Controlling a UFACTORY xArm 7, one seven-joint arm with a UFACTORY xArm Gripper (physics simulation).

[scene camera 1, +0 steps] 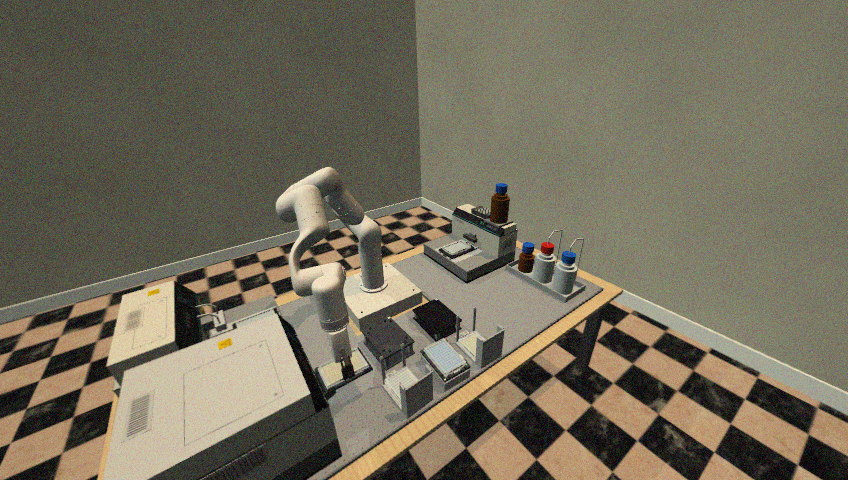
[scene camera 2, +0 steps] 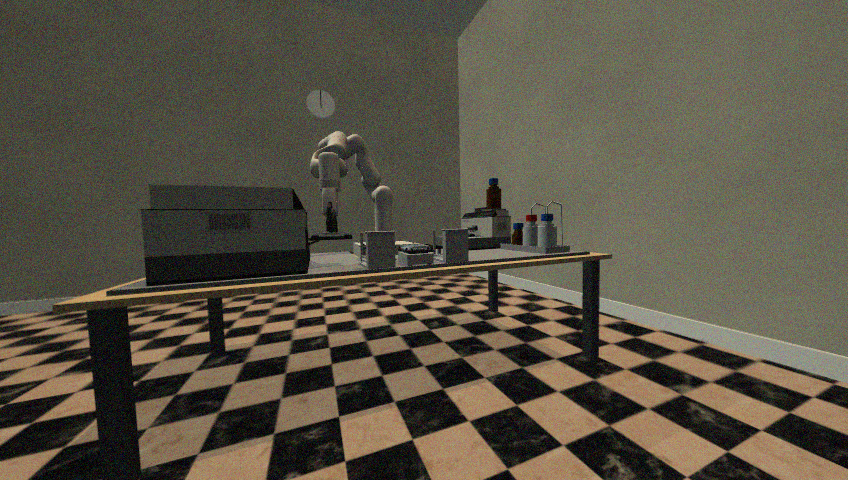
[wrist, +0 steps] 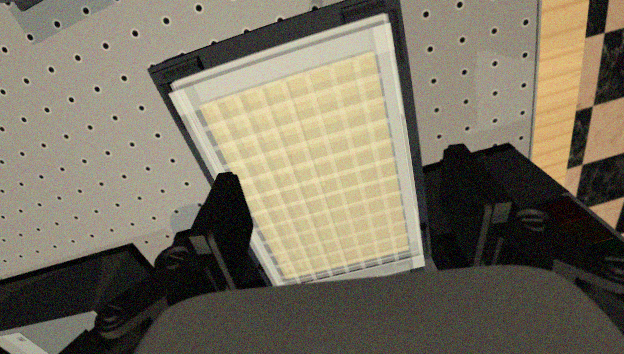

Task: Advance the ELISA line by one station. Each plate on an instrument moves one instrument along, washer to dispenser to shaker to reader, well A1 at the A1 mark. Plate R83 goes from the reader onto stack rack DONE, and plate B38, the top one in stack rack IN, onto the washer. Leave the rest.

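Frame: origin at the arm's base, x back, y right, z up, level; millimetres.
Seen in the pictures: gripper, between the fingertips: point(scene camera 1: 345, 366) point(scene camera 2: 332, 232) point(wrist: 341, 187); arm's base, origin of its link: point(scene camera 1: 373, 284).
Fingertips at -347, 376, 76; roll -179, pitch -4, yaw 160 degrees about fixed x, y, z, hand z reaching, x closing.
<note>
Offsets run from my fingertips to a thing's middle, as dx, dy, dz. "pt": to the spot under its first point.
A yellow-welled plate {+10, +2, -9} point(scene camera 1: 330, 374) point(wrist: 310, 170) sits on the dark tray {+11, +2, -19} point(wrist: 410, 125) point(scene camera 2: 342, 237) extending from the big pale instrument {+71, +279, +8} point(scene camera 1: 220, 386) point(scene camera 2: 226, 237). No plate label is readable. My gripper point(scene camera 1: 346, 373) point(scene camera 2: 331, 229) point(wrist: 341, 187) is open and points down over this plate. In the wrist view its fingers stand at the two long sides; the left fingertip overlaps the plate's edge, the right is outside the tray. Two stack racks {pt -192, -107, -49} point(scene camera 1: 418, 392) {pt -254, -389, -48} point(scene camera 1: 491, 346) hold pale plates; their labels are unreadable. A blue-welled plate {-155, -267, -66} point(scene camera 1: 445, 355) is on a low device between them. Another plate {+238, -836, -40} point(scene camera 1: 457, 248) sits on the back right instrument {+222, -913, +78} point(scene camera 1: 486, 237).
A dark box {+70, -208, -93} point(scene camera 1: 387, 340) and a black flat unit {+22, -420, -102} point(scene camera 1: 437, 318) stand between the arm base point(scene camera 1: 386, 297) and racks. Another pale instrument {+455, +216, +8} point(scene camera 1: 145, 321) is at the back left. A bottle tray {pt -334, -957, -111} point(scene camera 1: 577, 292) with tubes is at the right; a brown bottle {pt +77, -948, +192} point(scene camera 1: 499, 206) stands on the back right instrument.
</note>
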